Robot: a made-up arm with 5 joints. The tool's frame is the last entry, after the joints.
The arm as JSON. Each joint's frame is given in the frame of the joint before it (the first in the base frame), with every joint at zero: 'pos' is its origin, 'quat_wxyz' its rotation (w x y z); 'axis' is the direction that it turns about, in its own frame. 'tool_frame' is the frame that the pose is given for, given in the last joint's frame.
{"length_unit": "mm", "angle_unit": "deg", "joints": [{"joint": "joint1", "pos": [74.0, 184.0, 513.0], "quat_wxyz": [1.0, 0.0, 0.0, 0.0], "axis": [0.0, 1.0, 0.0]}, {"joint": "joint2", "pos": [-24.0, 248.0, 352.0], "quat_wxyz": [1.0, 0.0, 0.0, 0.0], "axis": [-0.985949, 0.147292, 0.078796]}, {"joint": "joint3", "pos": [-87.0, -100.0, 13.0], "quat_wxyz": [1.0, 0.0, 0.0, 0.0], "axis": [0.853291, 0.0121, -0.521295]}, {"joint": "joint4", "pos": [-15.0, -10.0, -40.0], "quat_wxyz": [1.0, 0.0, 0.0, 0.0], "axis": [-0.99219, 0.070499, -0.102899]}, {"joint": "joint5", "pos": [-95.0, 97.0, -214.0], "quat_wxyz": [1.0, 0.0, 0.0, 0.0], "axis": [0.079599, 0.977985, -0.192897]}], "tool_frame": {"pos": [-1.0, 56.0, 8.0], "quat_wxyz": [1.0, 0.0, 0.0, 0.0]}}
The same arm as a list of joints. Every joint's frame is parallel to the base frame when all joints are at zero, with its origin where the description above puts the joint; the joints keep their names.
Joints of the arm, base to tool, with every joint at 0 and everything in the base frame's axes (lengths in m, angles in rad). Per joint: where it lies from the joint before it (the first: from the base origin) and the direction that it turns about. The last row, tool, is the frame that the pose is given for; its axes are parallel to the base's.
joint1: axis +y origin 0.0740 0.1840 0.5130
joint2: axis -0.985947 0.147307 0.078804 origin -0.0240 0.2480 0.3520
joint3: axis 0.853291 0.0121 -0.521295 origin -0.0870 -0.1000 0.0130
joint4: axis -0.99219 0.070499 -0.102899 origin -0.0150 -0.0100 -0.0400
joint5: axis 0.079599 0.977985 -0.192897 origin -0.0950 0.0970 -0.2140
tool: origin -0.0010 0.0560 0.0080

